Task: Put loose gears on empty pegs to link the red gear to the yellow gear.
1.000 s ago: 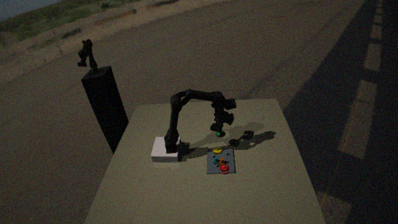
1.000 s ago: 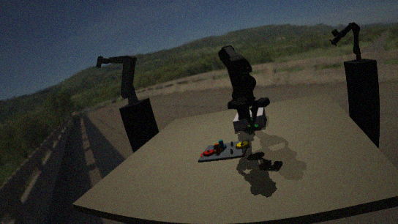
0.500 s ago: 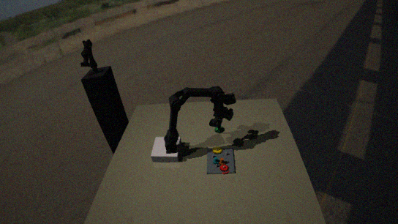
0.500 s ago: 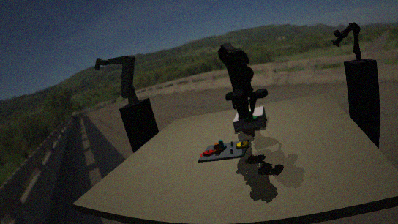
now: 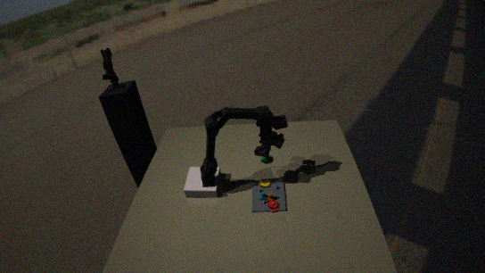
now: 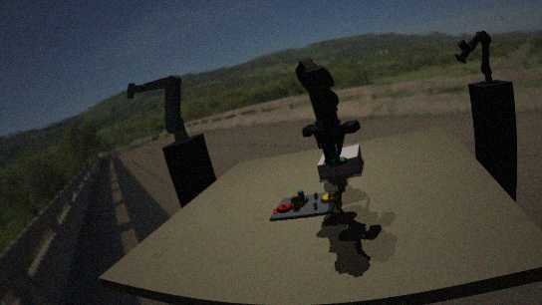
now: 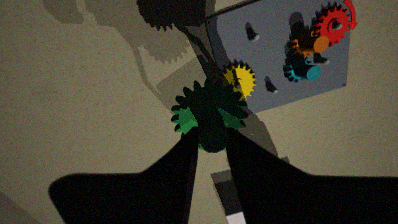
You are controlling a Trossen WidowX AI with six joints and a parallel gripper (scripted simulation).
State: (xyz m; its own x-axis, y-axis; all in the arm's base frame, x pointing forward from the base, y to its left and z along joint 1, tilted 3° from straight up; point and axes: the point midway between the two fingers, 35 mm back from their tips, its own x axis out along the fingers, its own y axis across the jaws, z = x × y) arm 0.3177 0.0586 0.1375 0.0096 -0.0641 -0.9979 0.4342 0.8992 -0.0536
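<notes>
The teal gear is 40 mm behind my gripper tip, 150 mm to the right of it and 140 mm below it. Round my gripper tip: yellow gear (20 mm behind, 50 mm to the right, 140 mm below); green gear (10 mm below); orange gear (10 mm behind, 160 mm to the right, 140 mm below).
</notes>
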